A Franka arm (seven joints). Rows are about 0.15 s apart.
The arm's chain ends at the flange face. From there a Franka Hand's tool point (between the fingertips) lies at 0.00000 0.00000 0.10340 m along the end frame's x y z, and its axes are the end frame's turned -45 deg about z.
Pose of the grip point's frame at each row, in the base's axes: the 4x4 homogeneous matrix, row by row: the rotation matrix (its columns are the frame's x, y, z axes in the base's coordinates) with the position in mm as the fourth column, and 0 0 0 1 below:
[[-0.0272 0.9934 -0.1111 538.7], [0.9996 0.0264 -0.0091 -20.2], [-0.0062 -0.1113 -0.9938 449.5], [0 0 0 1]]
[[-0.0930 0.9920 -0.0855 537.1], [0.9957 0.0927 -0.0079 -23.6], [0.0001 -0.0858 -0.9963 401.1], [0 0 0 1]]
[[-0.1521 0.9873 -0.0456 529.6], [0.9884 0.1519 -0.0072 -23.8], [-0.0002 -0.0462 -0.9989 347.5], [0 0 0 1]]
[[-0.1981 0.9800 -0.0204 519.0], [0.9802 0.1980 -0.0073 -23.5], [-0.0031 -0.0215 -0.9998 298.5], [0 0 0 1]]
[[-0.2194 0.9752 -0.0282 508.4], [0.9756 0.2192 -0.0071 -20.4], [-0.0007 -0.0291 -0.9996 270.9], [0 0 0 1]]
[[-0.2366 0.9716 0.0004 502.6], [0.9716 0.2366 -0.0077 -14.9], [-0.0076 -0.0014 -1.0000 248.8], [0 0 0 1]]
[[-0.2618 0.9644 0.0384 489.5], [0.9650 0.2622 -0.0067 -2.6], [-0.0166 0.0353 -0.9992 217.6], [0 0 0 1]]
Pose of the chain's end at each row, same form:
[[0.6832 0.7217 -0.1111 550.2], [0.7255 -0.6882 -0.0091 -19.3], [-0.0831 -0.0743 -0.9938 552.3], [0 0 0 1]]
[[0.6357 0.7672 -0.0855 545.9], [0.7696 -0.6385 -0.0079 -22.8], [-0.0606 -0.0607 -0.9963 504.1], [0 0 0 1]]
[[0.5906 0.8057 -0.0456 534.3], [0.8063 -0.5915 -0.0072 -23.1], [-0.0328 -0.0325 -0.9989 450.8], [0 0 0 1]]
[[0.5529 0.8330 -0.0204 521.1], [0.8331 -0.5531 -0.0073 -22.7], [-0.0174 -0.0130 -0.9998 401.9], [0 0 0 1]]
[[0.5344 0.8447 -0.0282 511.3], [0.8449 -0.5349 -0.0071 -19.7], [-0.0211 -0.0201 -0.9996 374.3], [0 0 0 1]]
[[0.5197 0.8543 0.0004 502.6], [0.8543 -0.5197 -0.0077 -14.1], [-0.0064 0.0044 -1.0000 352.2], [0 0 0 1]]
[[0.4968 0.8671 0.0384 485.5], [0.8678 -0.4970 -0.0067 -1.9], [0.0132 0.0367 -0.9992 320.9], [0 0 0 1]]

